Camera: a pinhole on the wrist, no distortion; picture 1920 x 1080 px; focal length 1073.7 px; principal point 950.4 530.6 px. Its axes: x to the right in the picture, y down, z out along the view. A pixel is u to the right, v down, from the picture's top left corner.
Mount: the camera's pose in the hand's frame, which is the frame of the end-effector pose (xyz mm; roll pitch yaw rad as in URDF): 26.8 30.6 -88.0 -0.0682 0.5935 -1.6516
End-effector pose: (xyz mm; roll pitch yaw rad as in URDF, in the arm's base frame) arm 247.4 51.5 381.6 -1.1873 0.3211 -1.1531
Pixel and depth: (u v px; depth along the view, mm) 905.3 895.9 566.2
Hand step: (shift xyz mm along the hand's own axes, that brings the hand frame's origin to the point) 233.5 -275.9 382.7
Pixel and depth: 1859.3 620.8 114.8
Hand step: 32.5 -114.6 -47.9
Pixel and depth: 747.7 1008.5 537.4
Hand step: 284.5 -197.6 399.7
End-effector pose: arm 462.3 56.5 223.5 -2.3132 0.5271 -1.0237
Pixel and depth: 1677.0 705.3 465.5
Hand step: 91.9 -494.4 116.5
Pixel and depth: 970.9 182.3 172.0
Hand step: -25.1 -66.3 55.6
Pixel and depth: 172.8 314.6 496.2
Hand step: -37.4 53.1 529.0
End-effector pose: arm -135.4 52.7 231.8 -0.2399 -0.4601 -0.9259
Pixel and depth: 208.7 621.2 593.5
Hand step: 117.8 33.9 629.3
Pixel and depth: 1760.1 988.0 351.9
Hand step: 166.6 -392.7 46.2
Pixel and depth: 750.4 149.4 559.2
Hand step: -151.5 -189.0 444.0
